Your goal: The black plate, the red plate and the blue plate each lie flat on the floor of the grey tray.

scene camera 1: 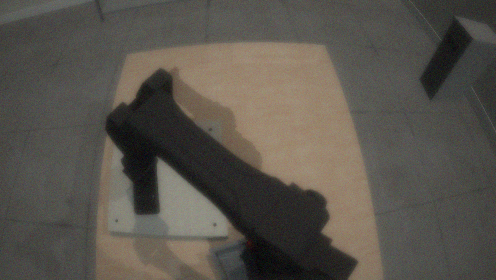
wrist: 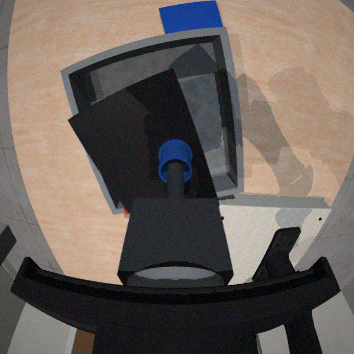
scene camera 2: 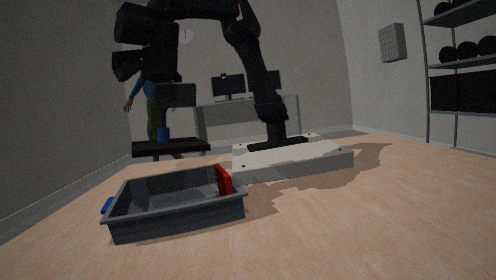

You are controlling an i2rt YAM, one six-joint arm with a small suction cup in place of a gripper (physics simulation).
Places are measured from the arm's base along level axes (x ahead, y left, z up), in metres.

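Pixels of known places: hand, tool point: (wrist: 174, 148) (scene camera 2: 164, 146); arm's base, link origin: (scene camera 1: 145, 178) (wrist: 273, 256) (scene camera 2: 278, 144).
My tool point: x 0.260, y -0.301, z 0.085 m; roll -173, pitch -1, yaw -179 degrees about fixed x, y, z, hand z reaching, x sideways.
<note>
For each thing: its middle in the pictures, then the offset to it from my tool point. Level surfaces: height alone.
- black plate, body centre: (wrist: 149, 162) (scene camera 2: 167, 145) dx +0.023, dy +0.013, dz +0.003 m
- grey tray, body centre: (wrist: 159, 126) (scene camera 2: 174, 197) (scene camera 1: 271, 278) dx +0.021, dy +0.003, dz -0.105 m
- red plate, body centre: (scene camera 2: 224, 186) dx +0.025, dy +0.111, dz -0.092 m
- blue plate, body centre: (wrist: 191, 19) (scene camera 2: 116, 203) dx -0.023, dy -0.163, dz -0.125 m
- wooden table, surface height: dz -0.130 m
My suction cup (scene camera 2: 163, 135) (wrist: 175, 159) is blue and is shut on the black plate (scene camera 2: 190, 145) (wrist: 107, 140). It holds the plate roughly level in the air above the grey tray (scene camera 1: 230, 245) (scene camera 2: 175, 225) (wrist: 237, 125), and the plate hides part of the tray's inside in the wrist view. The red plate (scene camera 2: 224, 181) stands steeply tilted at the tray's end wall near the robot base, its top edge above the rim; a small bit of it shows in the wrist view (wrist: 126, 211). The blue plate (scene camera 2: 106, 205) (wrist: 191, 18) is outside the tray, by the opposite wall, partly hidden in scene camera 2.
The pale base block (scene camera 1: 175, 210) (scene camera 2: 300, 162) (wrist: 260, 220) stands on the wooden table (scene camera 1: 280, 100) (scene camera 2: 360, 225) (wrist: 35, 100) close to the tray's red-plate end. The arm's base rises from it. A desk with monitors, a person and a shelf rack (scene camera 2: 428, 120) are in the background.
</note>
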